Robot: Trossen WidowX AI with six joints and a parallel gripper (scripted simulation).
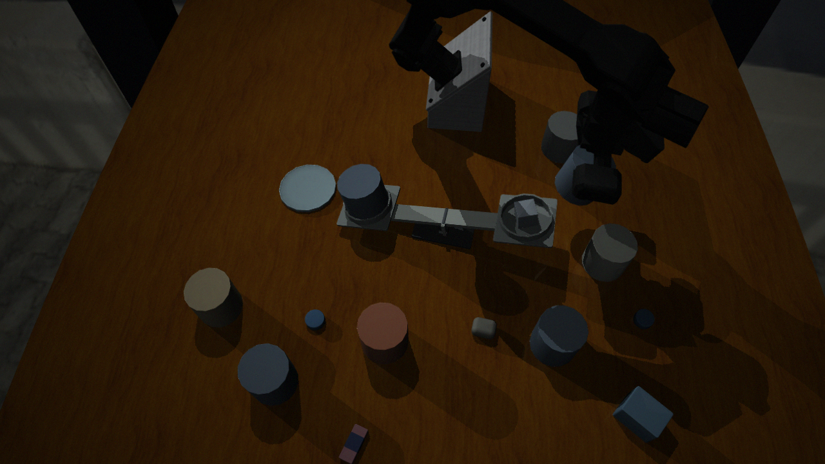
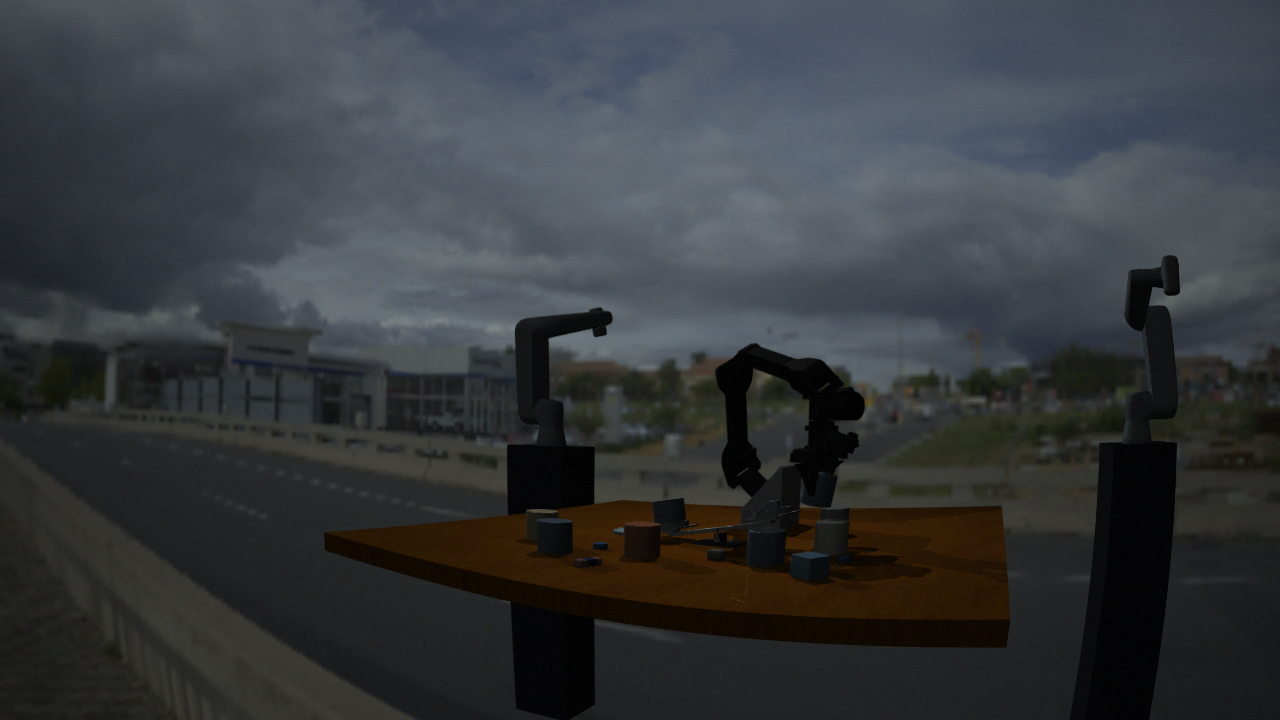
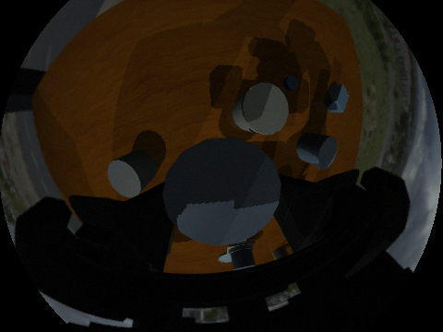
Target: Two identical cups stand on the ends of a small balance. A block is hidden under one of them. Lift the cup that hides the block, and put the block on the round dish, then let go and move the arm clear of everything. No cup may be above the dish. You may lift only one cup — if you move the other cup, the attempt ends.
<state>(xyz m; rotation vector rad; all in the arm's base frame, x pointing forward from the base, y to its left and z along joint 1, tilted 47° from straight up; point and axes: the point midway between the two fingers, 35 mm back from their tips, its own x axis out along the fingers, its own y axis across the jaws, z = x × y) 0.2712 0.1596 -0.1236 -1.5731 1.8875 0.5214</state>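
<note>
My gripper tip is 50 mm short of the grey block, 90 mm to the left of it and 20 mm above it. Also, from my gripper tip: grey pebble 200 mm ahead, 150 mm to the right, 100 mm below; blue box 340 mm ahead, 60 mm to the left, 90 mm below; round dish 60 mm behind, 450 mm to the right, 110 mm below.
</note>
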